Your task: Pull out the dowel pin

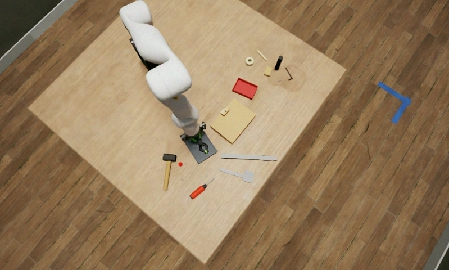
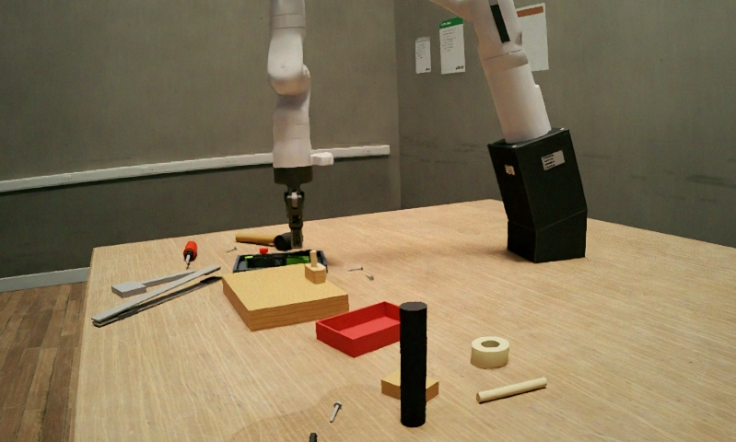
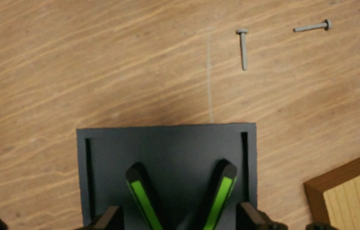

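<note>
My hand is 5 cm above the grey tray, 3 cm short of it and 2 cm to the left of it. Also, from my hand: wooden block (20 cm to the left, 5 cm ahead, 2 cm below); then tan bench board (19 cm to the left, 10 cm ahead, 3 cm below); then dowel pin (20 cm to the left, 5 cm ahead).
</note>
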